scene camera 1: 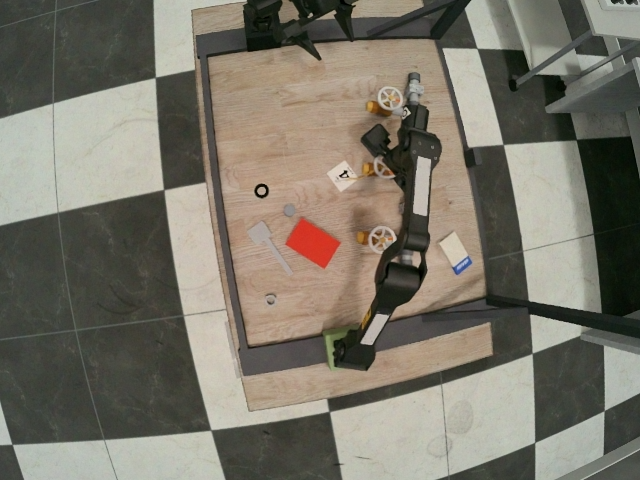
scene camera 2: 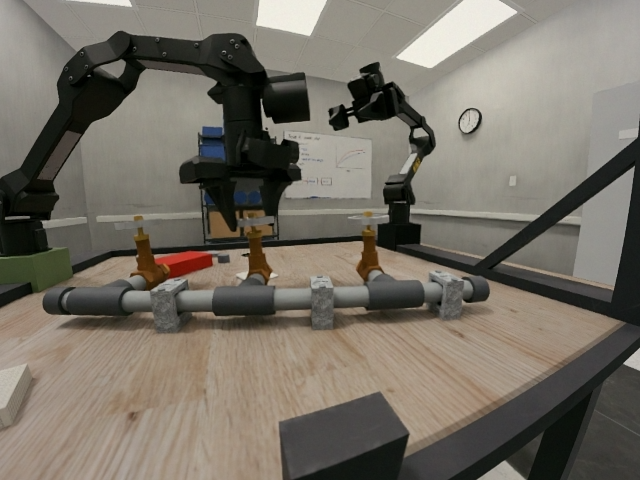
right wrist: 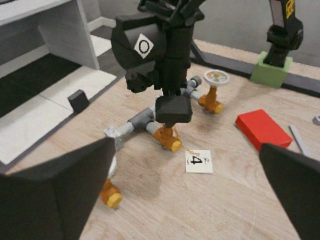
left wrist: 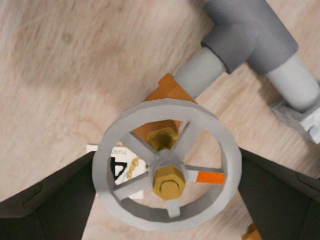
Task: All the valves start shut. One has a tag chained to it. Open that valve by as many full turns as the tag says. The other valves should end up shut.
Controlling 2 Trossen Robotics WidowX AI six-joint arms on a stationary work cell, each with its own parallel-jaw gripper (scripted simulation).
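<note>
There's a red block here, along with a cream-and-blue box and a white tag, and I can see my left gripper and my right gripper too. My left gripper shows in scene camera 1, in the right wrist view and in the left wrist view. As for my right gripper, it shows in scene camera 1 and in the right wrist view.
</note>
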